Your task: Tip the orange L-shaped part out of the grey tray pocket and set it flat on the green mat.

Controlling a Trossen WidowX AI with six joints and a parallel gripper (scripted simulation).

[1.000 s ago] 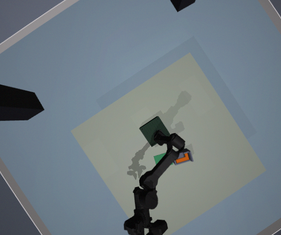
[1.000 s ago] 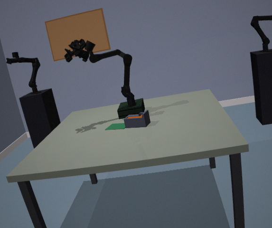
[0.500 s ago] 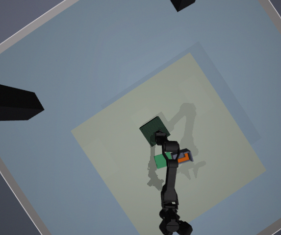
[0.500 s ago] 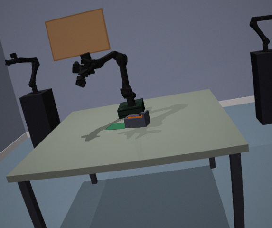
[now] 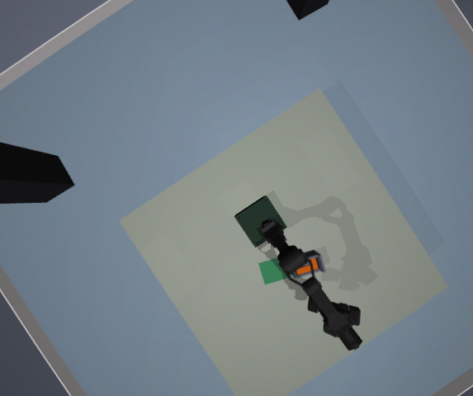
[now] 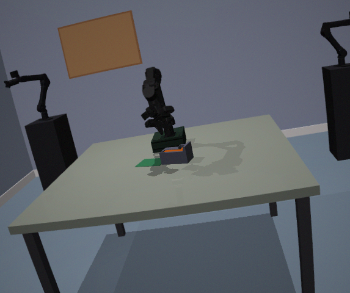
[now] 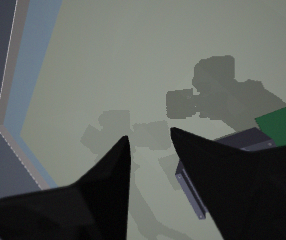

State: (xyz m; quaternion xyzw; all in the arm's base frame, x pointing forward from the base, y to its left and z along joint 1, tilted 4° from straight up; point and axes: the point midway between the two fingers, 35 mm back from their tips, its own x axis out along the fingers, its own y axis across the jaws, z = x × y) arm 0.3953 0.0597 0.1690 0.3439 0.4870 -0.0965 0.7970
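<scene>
Now: the orange L-shaped part 14 cm behind my gripper tip, 2 cm to the left of it and 15 cm below it. The rest, counted from my gripper tip: green mat 18 cm behind, 14 cm to the right, 21 cm below.
</scene>
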